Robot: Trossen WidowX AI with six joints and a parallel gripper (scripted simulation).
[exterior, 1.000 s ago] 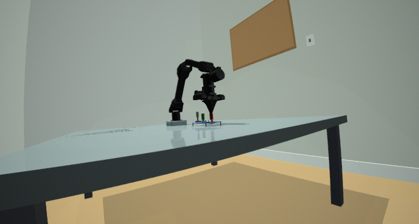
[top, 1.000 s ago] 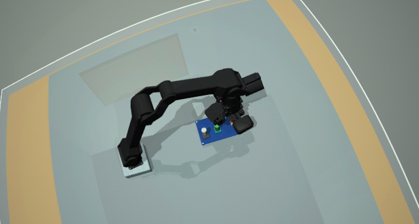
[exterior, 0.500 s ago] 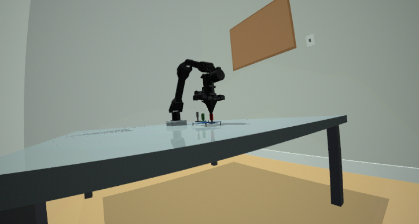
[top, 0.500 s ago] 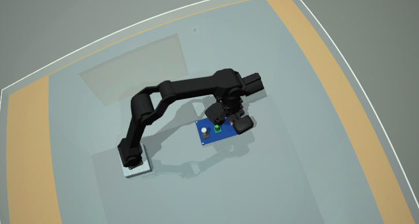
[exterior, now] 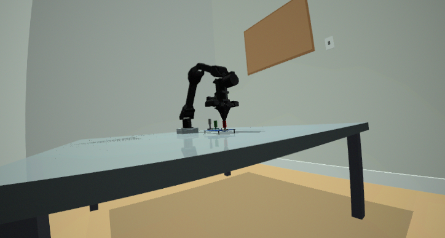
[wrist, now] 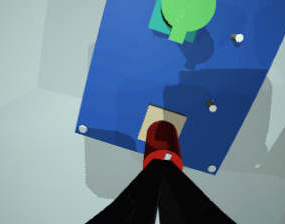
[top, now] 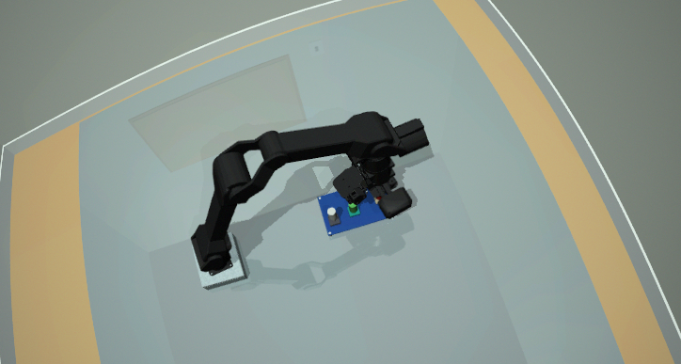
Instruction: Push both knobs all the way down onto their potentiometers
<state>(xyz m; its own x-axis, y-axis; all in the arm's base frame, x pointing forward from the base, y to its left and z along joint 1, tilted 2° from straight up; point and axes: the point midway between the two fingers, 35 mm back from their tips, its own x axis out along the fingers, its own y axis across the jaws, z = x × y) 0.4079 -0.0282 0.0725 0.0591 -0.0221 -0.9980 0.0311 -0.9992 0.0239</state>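
Now: gripper tip 10 mm above the red knob. From my gripper tip the other things lie so: green knob 70 mm behind, 10 mm below.
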